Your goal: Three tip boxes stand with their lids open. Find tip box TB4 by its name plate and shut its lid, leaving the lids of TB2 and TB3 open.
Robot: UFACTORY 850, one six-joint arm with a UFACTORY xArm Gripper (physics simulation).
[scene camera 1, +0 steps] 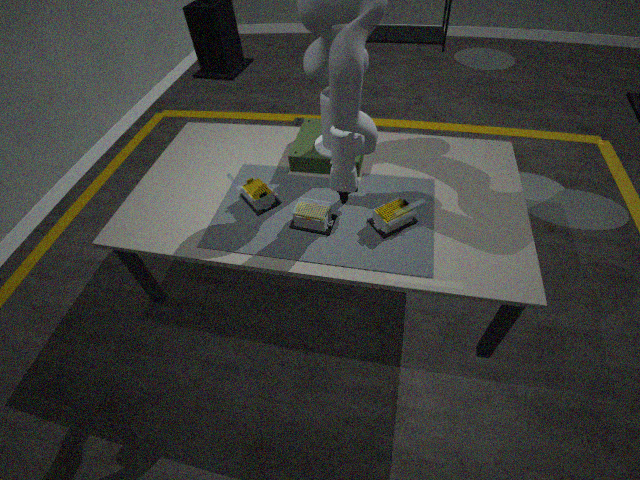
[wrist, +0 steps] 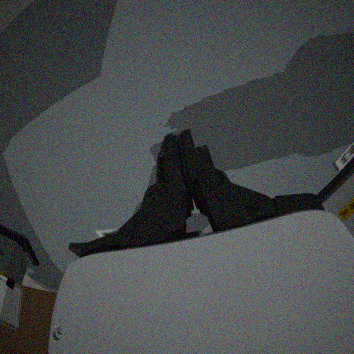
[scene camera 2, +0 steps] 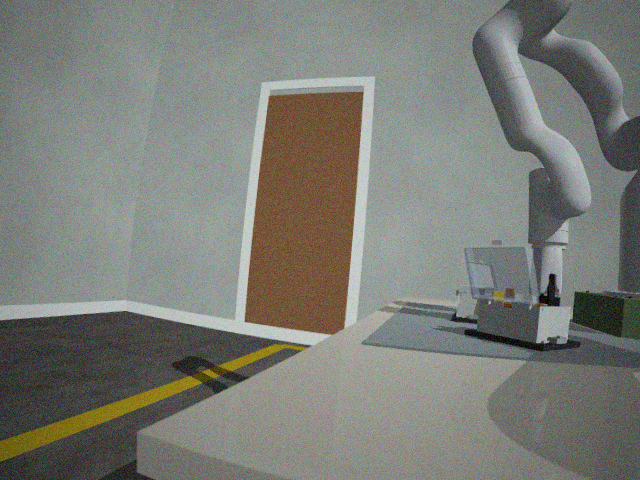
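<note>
Three tip boxes stand on the grey-blue mat [scene camera 1: 356, 255] [scene camera 2: 413, 330]. TB4 [scene camera 1: 311, 215] is the middle one; its clear lid is faint and stands open. Its plate [wrist: 103, 233] is mostly hidden behind the fingers. TB2 [scene camera 1: 256, 193] [wrist: 12, 262] at the left and TB3 [scene camera 1: 393, 217] [scene camera 2: 511, 320] [wrist: 345, 192] at the right have yellow tips and open lids. TB3's lid [scene camera 2: 504, 271] stands up; its plate [wrist: 344, 157] is cut by the view's edge. My gripper [scene camera 1: 343, 199] [wrist: 183, 150] is shut and empty, behind and right of TB4; its fingertips are low.
The mat lies on a pale table [scene camera 1: 480, 268] [scene camera 2: 361, 413]. A green base block [scene camera 1: 310, 160] [scene camera 2: 599, 312] stands behind the boxes. Another white box [scene camera 2: 466, 305] shows partly behind TB3 in scene camera 2; I cannot tell which. The arm casts dark shadows across the mat.
</note>
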